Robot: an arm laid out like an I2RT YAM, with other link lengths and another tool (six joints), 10 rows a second.
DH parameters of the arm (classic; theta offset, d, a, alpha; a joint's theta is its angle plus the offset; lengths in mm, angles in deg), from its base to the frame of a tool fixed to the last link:
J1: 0 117.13 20.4 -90
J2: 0 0 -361.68 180
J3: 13.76 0 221.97 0
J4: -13.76 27.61 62.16 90
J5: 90 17.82 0 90
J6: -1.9 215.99 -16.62 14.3
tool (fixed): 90 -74.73 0 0
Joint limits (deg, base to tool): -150..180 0..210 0..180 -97..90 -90..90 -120..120
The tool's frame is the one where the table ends.
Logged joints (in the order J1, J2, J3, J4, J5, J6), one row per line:
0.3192, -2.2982, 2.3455, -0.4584, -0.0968, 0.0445
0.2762, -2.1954, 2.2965, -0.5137, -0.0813, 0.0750
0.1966, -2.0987, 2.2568, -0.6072, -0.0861, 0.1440
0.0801, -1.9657, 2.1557, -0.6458, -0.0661, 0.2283
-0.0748, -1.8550, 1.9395, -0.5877, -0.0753, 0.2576
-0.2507, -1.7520, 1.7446, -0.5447, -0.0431, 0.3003
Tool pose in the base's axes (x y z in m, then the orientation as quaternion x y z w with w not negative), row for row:
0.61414, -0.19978, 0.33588, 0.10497, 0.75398, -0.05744, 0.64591
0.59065, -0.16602, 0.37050, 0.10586, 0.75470, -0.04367, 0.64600
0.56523, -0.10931, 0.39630, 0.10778, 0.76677, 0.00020, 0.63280
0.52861, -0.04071, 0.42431, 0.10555, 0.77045, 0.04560, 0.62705
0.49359, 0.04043, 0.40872, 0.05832, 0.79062, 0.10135, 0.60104
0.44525, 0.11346, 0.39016, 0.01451, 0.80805, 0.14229, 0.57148
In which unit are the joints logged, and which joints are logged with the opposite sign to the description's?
The joints are logged in radians. Opposite sign: J1, J2.
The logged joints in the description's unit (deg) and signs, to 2 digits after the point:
-18.29, 131.68, 134.39, -26.26, -5.55, 2.55
-15.83, 125.79, 131.58, -29.43, -4.66, 4.30
-11.26, 120.25, 129.31, -34.79, -4.93, 8.25
-4.59, 112.63, 123.51, -37.00, -3.79, 13.08
4.29, 106.28, 111.13, -33.67, -4.31, 14.76
14.36, 100.38, 99.96, -31.21, -2.47, 17.21

